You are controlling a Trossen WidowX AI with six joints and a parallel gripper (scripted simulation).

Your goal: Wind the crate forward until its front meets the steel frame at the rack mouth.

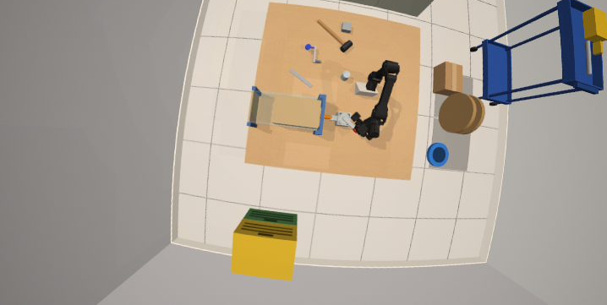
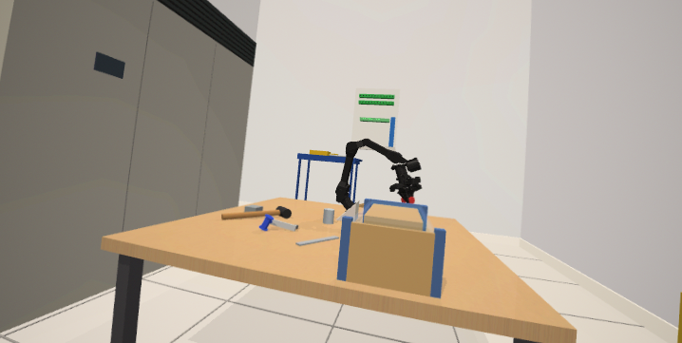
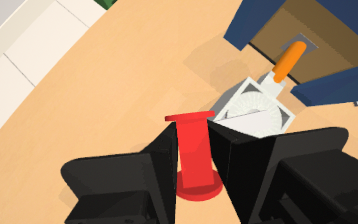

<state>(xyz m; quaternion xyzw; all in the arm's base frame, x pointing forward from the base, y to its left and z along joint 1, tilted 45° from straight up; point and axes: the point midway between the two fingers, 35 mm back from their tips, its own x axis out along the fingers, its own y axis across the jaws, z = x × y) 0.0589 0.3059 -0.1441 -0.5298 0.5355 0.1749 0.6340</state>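
Right now my gripper tip is 30 mm to the left of the red-knobbed crank handle, 30 mm above it and 20 mm short of it. Round my gripper tip: blue steel frame: 230 mm ahead, 50 mm to the right, 30 mm below; then red grip: 10 mm to the right, 10 mm behind; then hand winch: 100 mm below, 80 mm to the right, 60 mm ahead.
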